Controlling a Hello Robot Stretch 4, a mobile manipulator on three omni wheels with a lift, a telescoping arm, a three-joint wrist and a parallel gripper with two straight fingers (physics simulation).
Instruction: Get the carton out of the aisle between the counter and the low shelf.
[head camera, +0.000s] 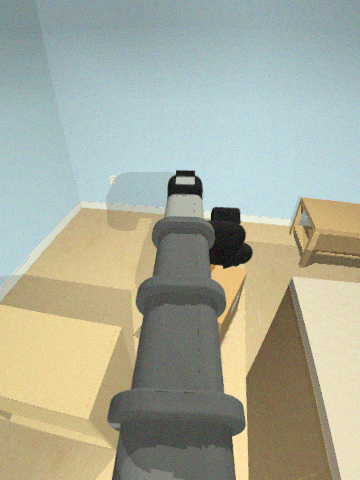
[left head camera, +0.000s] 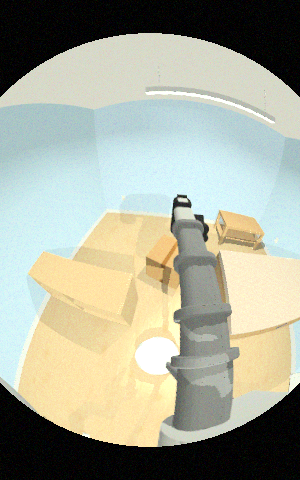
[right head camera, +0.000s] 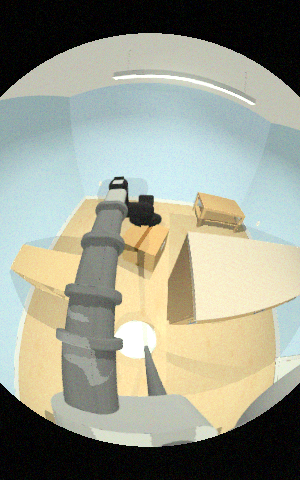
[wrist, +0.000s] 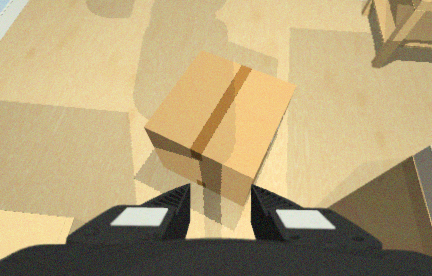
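Pixels of known places: gripper, between the fingertips: (wrist: 220, 202); robot's base, origin of its link: (left head camera: 156, 354) (right head camera: 135, 338).
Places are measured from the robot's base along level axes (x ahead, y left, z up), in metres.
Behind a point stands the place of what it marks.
Observation:
The brown carton (head camera: 234, 282) {z 0.379, x 1.145, y -0.324 m} (left head camera: 161, 252) {z 0.378, x 1.116, y 0.004 m} (right head camera: 156, 240) {z 0.379, x 1.048, y -0.249 m} (wrist: 220, 110) {z 0.379, x 1.126, y -0.104 m} stands on the floor, turned at an angle, between the white-topped counter (head camera: 345, 360) {z 0.882, x 0.397, y -0.459 m} (left head camera: 265, 290) {z 0.882, x 0.339, y -0.692 m} (right head camera: 240, 275) {z 0.882, x 0.331, y -0.712 m} on the right and the low shelf (head camera: 55, 350) {z 0.582, x 0.546, y 0.512 m} (left head camera: 85, 275) {z 0.583, x 0.597, y 0.688 m} (right head camera: 47, 267) {z 0.582, x 0.538, y 0.835 m} on the left. The arm hides part of it in the head views. My gripper (wrist: 220, 202) {z 1.057, x 0.591, y -0.090 m} is open and empty. It is raised above the carton's level, and the wrist camera looks down on the carton's top and near side, beyond the fingertips. The fingers cannot be made out in the head views.
A small wooden table (head camera: 332, 215) {z 0.422, x 1.934, y -1.335 m} (left head camera: 242, 222) {z 0.422, x 1.867, y -1.535 m} (right head camera: 220, 205) {z 0.423, x 1.838, y -1.489 m} stands near the back wall at the right, beyond the counter. The thick grey arm (head camera: 177, 340) {z 1.358, x 0.190, y 0.000 m} (left head camera: 200, 300) {z 1.358, x 0.161, y 0.008 m} (right head camera: 95, 270) {z 1.358, x 0.178, y -0.007 m} reaches forward, high over the aisle. Blue walls close the back and left.

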